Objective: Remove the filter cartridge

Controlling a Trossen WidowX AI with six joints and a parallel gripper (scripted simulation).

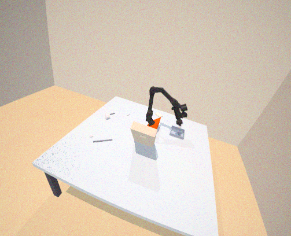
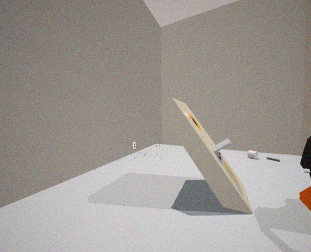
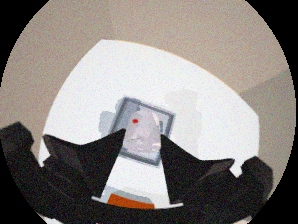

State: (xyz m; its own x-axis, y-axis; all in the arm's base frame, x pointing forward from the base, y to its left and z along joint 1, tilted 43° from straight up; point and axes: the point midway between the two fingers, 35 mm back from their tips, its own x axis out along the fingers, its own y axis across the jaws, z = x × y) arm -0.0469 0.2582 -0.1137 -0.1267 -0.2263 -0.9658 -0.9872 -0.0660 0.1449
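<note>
Right now my gripper tip is right at the round filter cartridge. Also, from my gripper tip: beige service panel (390 mm ahead, 300 mm to the right, 40 mm above); then grey tray (110 mm below).
</note>
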